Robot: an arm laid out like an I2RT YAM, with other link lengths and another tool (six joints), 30 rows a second.
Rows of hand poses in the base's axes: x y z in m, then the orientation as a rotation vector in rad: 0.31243 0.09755 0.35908 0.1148 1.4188 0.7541; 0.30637 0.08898 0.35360 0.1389 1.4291 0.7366; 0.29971 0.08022 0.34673 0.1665 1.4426 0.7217; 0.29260 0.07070 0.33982 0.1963 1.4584 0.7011; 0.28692 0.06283 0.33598 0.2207 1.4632 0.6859; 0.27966 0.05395 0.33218 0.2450 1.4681 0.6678; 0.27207 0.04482 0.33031 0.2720 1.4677 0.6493; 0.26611 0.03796 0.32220 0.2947 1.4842 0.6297; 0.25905 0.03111 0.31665 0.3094 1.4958 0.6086; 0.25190 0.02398 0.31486 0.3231 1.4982 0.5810; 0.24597 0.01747 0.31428 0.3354 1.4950 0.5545; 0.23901 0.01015 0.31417 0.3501 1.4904 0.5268
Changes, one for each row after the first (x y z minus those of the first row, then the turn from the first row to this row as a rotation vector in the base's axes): -0.00606 -0.00857 -0.00548 0.0020 0.0154 -0.0236; -0.01272 -0.01733 -0.01235 0.0067 0.0354 -0.0464; -0.01983 -0.02685 -0.01926 0.0089 0.0580 -0.0738; -0.02551 -0.03472 -0.02310 0.0140 0.0693 -0.0967; -0.03277 -0.04360 -0.02690 0.0173 0.0807 -0.1214; -0.04036 -0.05273 -0.02877 0.0236 0.0883 -0.1490; -0.04632 -0.05959 -0.03688 0.0218 0.1099 -0.1710; -0.05338 -0.06644 -0.04243 0.0156 0.1243 -0.1909; -0.06053 -0.07357 -0.04422 0.0075 0.1295 -0.2168; -0.06646 -0.08008 -0.04480 0.0008 0.1294 -0.2426; -0.07342 -0.08740 -0.04491 -0.0047 0.1291 -0.2707
